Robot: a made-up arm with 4 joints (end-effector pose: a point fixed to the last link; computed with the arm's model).
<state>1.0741 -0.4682 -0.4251 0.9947</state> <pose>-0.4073 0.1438 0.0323 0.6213 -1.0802 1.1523</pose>
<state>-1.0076 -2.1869 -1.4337 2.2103</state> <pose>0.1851 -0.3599 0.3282 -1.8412 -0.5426 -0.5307</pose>
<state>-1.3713 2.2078 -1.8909 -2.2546</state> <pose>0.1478 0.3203 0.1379 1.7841 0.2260 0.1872</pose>
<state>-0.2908 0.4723 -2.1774 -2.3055</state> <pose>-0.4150 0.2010 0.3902 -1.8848 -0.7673 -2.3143</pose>
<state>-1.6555 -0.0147 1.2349 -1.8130</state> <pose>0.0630 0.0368 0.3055 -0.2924 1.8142 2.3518</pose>
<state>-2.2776 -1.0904 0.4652 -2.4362</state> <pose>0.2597 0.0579 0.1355 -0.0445 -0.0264 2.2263</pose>
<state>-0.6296 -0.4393 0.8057 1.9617</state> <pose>0.0170 0.2099 0.4168 1.5013 1.3440 -1.0318</pose>
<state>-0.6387 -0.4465 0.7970 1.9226</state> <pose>0.0154 0.2114 0.4198 1.4744 1.3647 -0.9948</pose>
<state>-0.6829 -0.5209 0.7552 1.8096</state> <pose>0.0089 0.2135 0.4381 1.3952 1.4683 -0.8418</pose>
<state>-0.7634 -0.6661 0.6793 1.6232</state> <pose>0.0000 0.2070 0.4726 1.2798 1.6272 -0.5563</pose>
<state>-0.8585 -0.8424 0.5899 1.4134</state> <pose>-0.0026 0.1840 0.5108 1.1822 1.7604 -0.2057</pose>
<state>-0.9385 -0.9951 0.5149 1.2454</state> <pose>0.0037 0.1538 0.5376 1.1359 1.8251 0.0942</pose>
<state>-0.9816 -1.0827 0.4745 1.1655</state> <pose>0.0108 0.1341 0.5493 1.1307 1.8453 0.2523</pose>
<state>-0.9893 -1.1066 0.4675 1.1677</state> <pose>0.0133 0.1296 0.5522 1.1424 1.8562 0.2749</pose>
